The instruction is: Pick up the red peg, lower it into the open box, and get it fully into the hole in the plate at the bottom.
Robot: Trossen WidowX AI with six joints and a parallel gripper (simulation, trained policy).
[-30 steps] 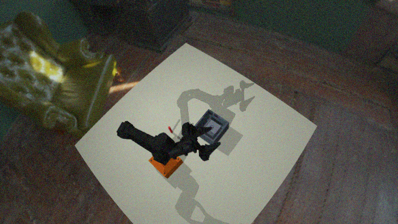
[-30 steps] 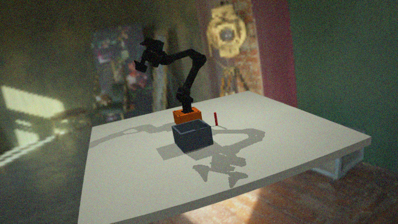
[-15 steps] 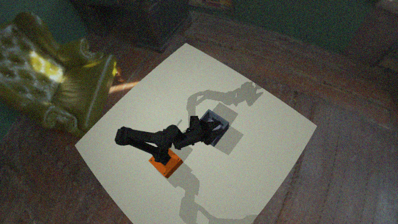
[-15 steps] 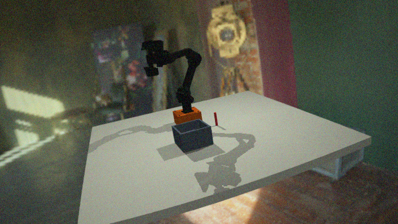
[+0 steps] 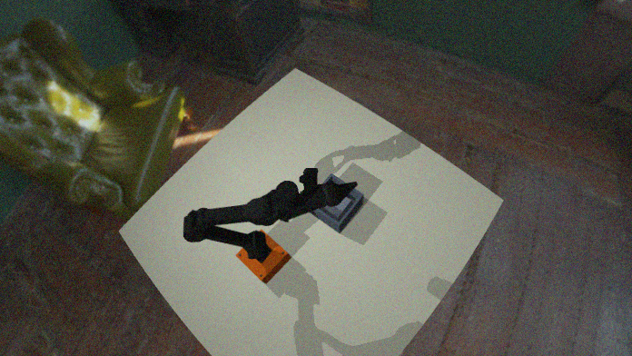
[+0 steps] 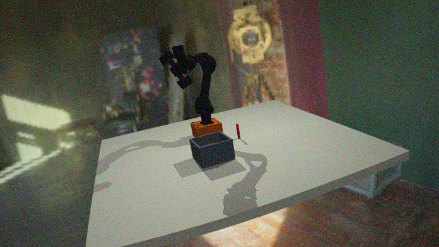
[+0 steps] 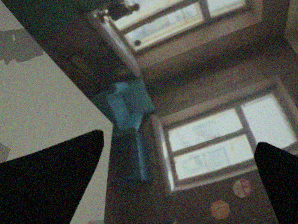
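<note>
Now: gripper tip 100 mm past the red peg, 330 mm to the right of it and 380 mm above it. The rest, counted from my gripper tip: pale plate 50 mm ahead, 110 mm to the left, 380 mm below; then dark box 50 mm ahead, 110 mm to the left, 400 mm below.
</note>
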